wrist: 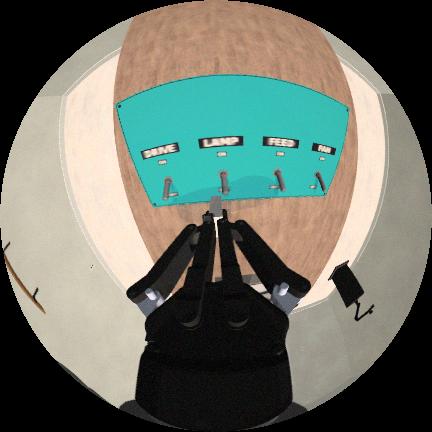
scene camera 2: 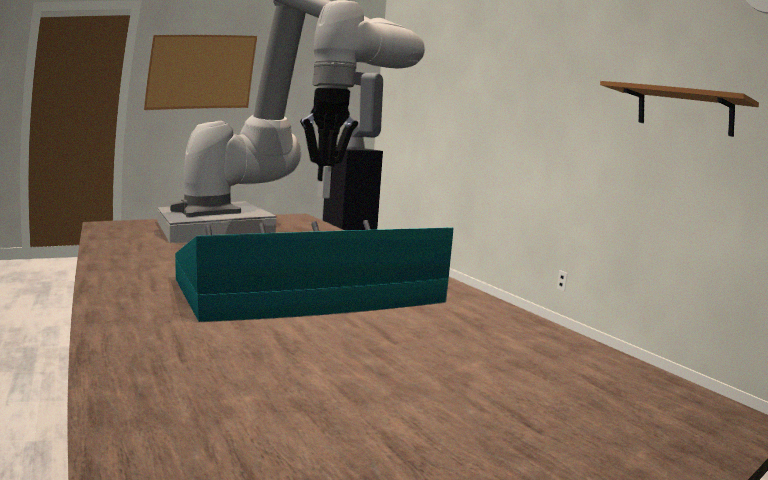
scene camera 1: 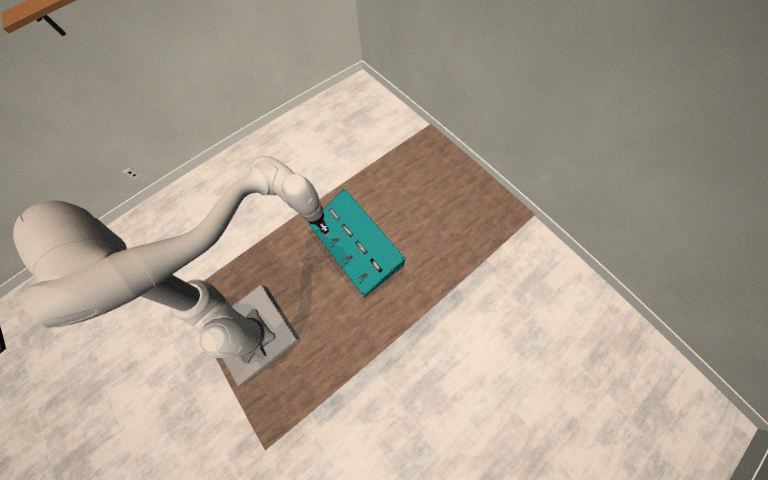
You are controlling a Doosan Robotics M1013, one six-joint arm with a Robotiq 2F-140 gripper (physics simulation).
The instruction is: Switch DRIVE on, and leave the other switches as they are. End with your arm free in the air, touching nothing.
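Frame: origin at the arm's base, x back, y up, z left, level; centimetres.
Where they show: gripper, fingertip midpoint: [wrist: 216,203] [scene camera 2: 323,197] [scene camera 1: 327,234]; arm's base, origin of the base link: [scene camera 2: 206,211] [scene camera 1: 250,335].
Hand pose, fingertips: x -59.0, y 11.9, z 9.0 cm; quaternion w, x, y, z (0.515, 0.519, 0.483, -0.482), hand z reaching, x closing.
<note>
Each offset is from my fingertips to the top centre of the thing. Level surfaces: height alone.
A teal switch panel [scene camera 1: 373,237] [scene camera 2: 322,266] [wrist: 230,110] stands on the table. In the wrist view, the DRIVE lever @(dx -2.0, dy -5.0, dz +10.3 cm) [wrist: 167,189] is at the far left, then the LAMP lever @(dx -1.0, dy -5.0, dz -1.7 cm) [wrist: 224,183], the FEED lever @(dx -0.1, dy -5.0, dz -13.6 cm) [wrist: 281,181] and the FAN lever @(dx +0.8, dy -5.0, dz -25.6 cm) [wrist: 320,182]. All four levers slant toward the panel's near edge, away from their ON marks. My gripper [scene camera 1: 323,228] [scene camera 2: 326,181] [wrist: 216,203] is shut and empty. It hangs above the near edge, closer to LAMP than to DRIVE, apart from the levers. It hides the DRIVE lever in scene camera 1.
The brown table @(dy -17.6 cm) [scene camera 1: 453,175] [scene camera 2: 396,384] [wrist: 225,45] carries the panel and my arm's grey base plate [scene camera 1: 286,330] [scene camera 2: 243,227]. A black pedestal [scene camera 2: 356,189] with a grey device stands behind my gripper in scene camera 2. A wooden shelf [scene camera 2: 679,92] is on the wall.
</note>
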